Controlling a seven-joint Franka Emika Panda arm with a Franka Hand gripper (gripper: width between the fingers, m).
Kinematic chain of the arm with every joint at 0, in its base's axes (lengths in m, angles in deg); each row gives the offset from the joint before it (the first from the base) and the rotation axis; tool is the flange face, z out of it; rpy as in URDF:
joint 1: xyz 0 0 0.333 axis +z
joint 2: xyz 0 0 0 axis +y
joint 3: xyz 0 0 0.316 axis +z
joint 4: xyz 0.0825 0 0 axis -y
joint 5: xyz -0.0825 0 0.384 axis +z
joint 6: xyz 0 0 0 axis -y
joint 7: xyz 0.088 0 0 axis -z
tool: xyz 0 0 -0.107 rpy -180 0 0
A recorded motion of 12 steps. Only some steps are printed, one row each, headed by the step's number.
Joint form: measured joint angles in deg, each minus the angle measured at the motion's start. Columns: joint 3, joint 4, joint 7, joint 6, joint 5, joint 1, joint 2.
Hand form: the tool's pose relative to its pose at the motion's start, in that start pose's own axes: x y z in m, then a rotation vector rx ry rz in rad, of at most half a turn. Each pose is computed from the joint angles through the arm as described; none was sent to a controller.
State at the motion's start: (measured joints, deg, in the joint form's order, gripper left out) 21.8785 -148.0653 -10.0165 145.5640 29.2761 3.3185 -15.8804
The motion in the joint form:
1: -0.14 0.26 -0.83 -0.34 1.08 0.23 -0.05
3: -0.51 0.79 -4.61 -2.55 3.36 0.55 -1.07
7: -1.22 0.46 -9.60 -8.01 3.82 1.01 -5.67
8: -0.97 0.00 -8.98 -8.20 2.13 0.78 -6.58
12: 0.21 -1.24 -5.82 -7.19 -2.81 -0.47 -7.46
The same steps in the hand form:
1: 0.0009 -0.0016 -0.0013 0.0136 0.0009 -0.0019
3: 0.0011 -0.0056 -0.0086 0.0459 -0.0054 -0.0428
7: -0.0078 -0.0137 -0.0313 0.0639 -0.0220 -0.1429
8: -0.0106 -0.0136 -0.0341 0.0397 -0.0230 -0.1564
12: -0.0155 -0.0089 -0.0327 -0.0355 -0.0259 -0.1616

